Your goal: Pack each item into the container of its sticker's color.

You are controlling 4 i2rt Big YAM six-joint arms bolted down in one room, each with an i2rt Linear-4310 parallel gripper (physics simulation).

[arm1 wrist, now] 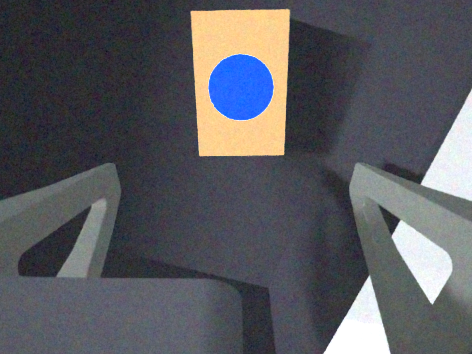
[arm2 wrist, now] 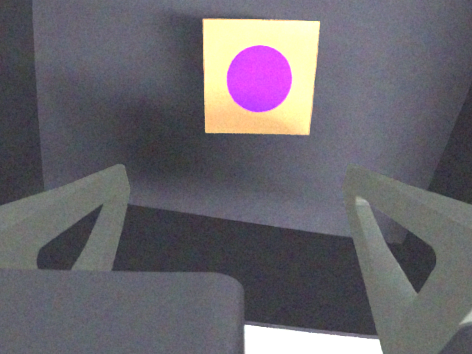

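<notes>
A tan box with a round blue sticker (arm1 wrist: 241, 135) lies in a dark tray (arm1 wrist: 240, 215) in the arm1 wrist view, ahead of the fingertips. The arm1 gripper (arm1 wrist: 235, 175) is open, with the box beyond its two fingers and not between them. A tan box with a round purple sticker (arm2 wrist: 259, 122) lies in another dark tray (arm2 wrist: 85, 65) in the arm2 wrist view. The arm2 gripper (arm2 wrist: 237, 175) is open, with that box beyond its fingertips. The arm3 and arm4 grippers do not show in these views. No coloured container shows in either view.
In the arm1 wrist view a white surface (arm1 wrist: 450, 150) shows past the tray's edge at the right. In the arm2 wrist view the tray's dark wall (arm2 wrist: 300, 280) stands near the fingers, with a strip of white surface (arm2 wrist: 310, 341) below it.
</notes>
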